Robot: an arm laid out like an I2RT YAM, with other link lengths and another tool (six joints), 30 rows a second.
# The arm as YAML. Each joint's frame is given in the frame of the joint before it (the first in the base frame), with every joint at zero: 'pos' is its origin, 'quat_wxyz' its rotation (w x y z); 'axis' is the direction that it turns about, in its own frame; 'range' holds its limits. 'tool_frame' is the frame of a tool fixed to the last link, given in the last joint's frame.
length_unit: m
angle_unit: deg
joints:
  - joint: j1
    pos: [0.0, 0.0, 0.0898]
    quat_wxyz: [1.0, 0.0, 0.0, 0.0]
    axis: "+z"
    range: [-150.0, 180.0]
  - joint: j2
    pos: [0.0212, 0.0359, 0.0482]
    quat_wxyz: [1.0, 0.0, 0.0, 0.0]
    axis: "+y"
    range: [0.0, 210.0]
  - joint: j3
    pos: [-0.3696, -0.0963, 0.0]
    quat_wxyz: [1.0, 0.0, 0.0, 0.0]
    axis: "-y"
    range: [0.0, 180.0]
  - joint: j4
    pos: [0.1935, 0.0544, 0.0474]
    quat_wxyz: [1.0, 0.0, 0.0, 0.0]
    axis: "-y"
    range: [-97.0, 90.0]
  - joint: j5
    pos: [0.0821, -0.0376, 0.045]
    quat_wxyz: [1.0, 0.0, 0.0, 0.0]
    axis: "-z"
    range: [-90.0, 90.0]
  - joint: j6
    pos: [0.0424, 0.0, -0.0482]
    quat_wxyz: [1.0, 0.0, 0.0, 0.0]
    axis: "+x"
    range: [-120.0, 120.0]
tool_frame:
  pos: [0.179, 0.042, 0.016]
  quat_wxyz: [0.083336, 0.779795, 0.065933, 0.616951]
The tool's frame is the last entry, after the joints.
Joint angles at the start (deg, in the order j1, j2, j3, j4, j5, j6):
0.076, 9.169, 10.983, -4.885, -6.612, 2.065
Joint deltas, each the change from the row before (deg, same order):
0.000, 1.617, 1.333, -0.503, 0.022, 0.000
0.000, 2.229, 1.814, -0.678, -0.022, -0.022
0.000, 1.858, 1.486, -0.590, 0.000, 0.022
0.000, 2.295, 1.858, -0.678, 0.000, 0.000
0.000, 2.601, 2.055, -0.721, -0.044, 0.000
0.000, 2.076, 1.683, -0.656, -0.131, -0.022
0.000, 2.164, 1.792, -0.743, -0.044, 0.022
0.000, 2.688, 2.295, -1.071, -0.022, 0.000
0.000, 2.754, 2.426, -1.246, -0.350, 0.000
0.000, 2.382, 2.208, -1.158, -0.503, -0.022
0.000, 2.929, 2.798, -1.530, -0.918, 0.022
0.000, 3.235, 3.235, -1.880, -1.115, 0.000
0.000, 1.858, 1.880, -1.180, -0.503, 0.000
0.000, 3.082, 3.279, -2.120, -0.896, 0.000
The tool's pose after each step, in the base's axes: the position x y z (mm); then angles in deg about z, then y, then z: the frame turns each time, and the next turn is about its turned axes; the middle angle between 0 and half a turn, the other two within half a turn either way. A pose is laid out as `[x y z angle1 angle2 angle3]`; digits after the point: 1 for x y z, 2 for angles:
[147.8 23.1 254.0 4.36 106.94 169.89]
[151.0 23.2 261.0 4.40 108.03 169.95]
[154.0 23.2 266.4 4.43 108.99 170.05]
[158.1 23.2 273.4 4.46 110.10 170.14]
[163.2 23.4 280.9 4.55 111.36 170.25]
[167.6 23.9 286.7 4.71 112.40 170.34]
[172.5 24.1 292.5 4.80 113.51 170.47]
[179.1 24.2 299.4 4.88 114.97 170.61]
[185.9 25.5 306.0 5.33 116.53 170.85]
[191.9 27.4 312.0 5.94 117.85 171.11]
[199.3 30.8 319.3 7.06 119.47 171.62]
[207.8 34.9 327.2 8.47 121.29 172.30]
[213.0 36.8 331.1 9.15 122.41 172.70]
[221.8 40.1 337.8 10.41 124.25 173.45]

